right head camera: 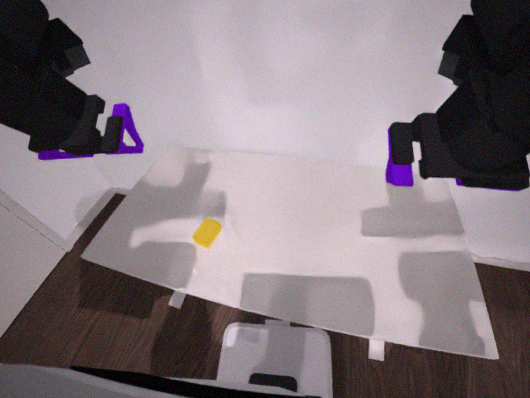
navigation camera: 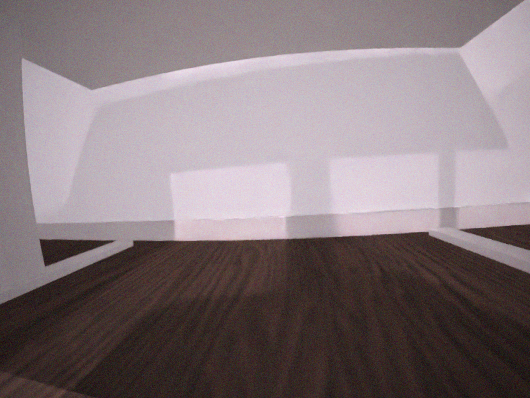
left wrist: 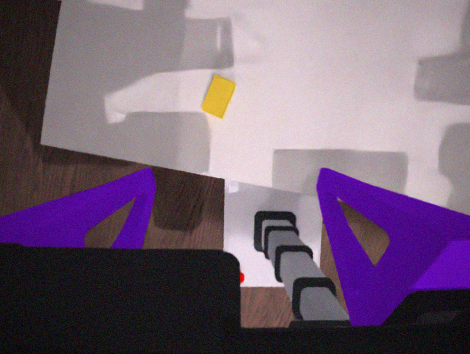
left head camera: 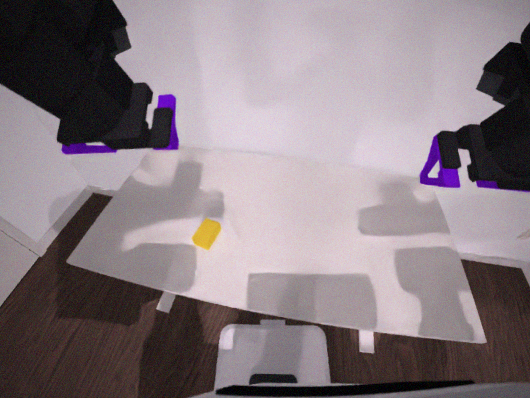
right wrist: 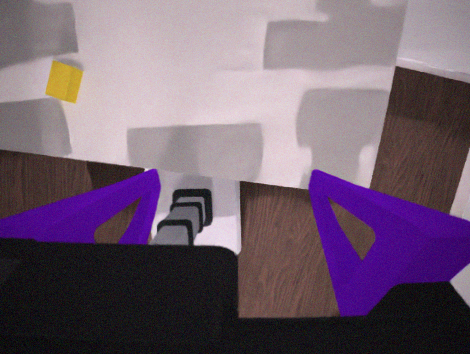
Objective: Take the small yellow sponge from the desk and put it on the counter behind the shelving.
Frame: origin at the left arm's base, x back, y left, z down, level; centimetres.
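Seen in the pictures: left gripper, fingertip midpoint: [right head camera: 116, 150] [left wrist: 236, 177] [left head camera: 146, 146]; right gripper, fingertip midpoint: [right head camera: 422, 178] [left head camera: 449, 181] [right wrist: 234, 178].
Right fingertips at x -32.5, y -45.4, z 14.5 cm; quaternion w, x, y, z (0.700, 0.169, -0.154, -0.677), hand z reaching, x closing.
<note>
A point is followed by its place in that frame.
The small yellow sponge [left head camera: 206, 234] {z 64.5, x -52.8, y 4.0 cm} [right head camera: 207, 233] {z 64.5, x -52.9, y 3.4 cm} [left wrist: 218, 97] {z 64.5, x -54.0, y 4.4 cm} [right wrist: 64, 82] {z 64.5, x -53.9, y 2.8 cm} lies on the white desk [left head camera: 300, 240] {z 69.0, x -53.9, y -31.2 cm} [right head camera: 300, 240] {z 69.0, x -54.2, y -31.6 cm} [left wrist: 320, 110] {z 69.0, x -52.3, y -26.2 cm} [right wrist: 200, 95] {z 69.0, x -49.4, y -36.1 cm}, left of its middle in both head views. My left gripper [left wrist: 236, 177] {z 12.3, x -36.0, y 0.1 cm} is open and empty, above the desk's left part in the head views; in the left wrist view the sponge lies beyond its fingertips. My right gripper [right wrist: 234, 178] {z 14.5, x -32.5, y -45.4 cm} is open and empty, above the desk's right part; in the right wrist view the sponge lies far to the upper left. The counter and the shelving do not show.
The robot's white base [left head camera: 272, 350] {z 115.0, x -20.4, y -22.2 cm} [right head camera: 275, 350] {z 115.0, x -20.6, y -22.6 cm} stands close to the desk's near edge. White walls [left head camera: 300, 75] {z 27.9, x -106.6, y -30.7 cm} [right head camera: 300, 75] {z 28.7, x -106.5, y -30.8 cm} rise behind the desk. In the navigation view the desk's white feet [navigation camera: 100, 255] {z 139.3, x -94.2, y 32.6 cm} [navigation camera: 480, 250] {z 139.8, x -71.0, y -81.5 cm} stand on the dark wooden floor [navigation camera: 260, 310] {z 141.0, x -63.9, y -21.6 cm} at left and right.
</note>
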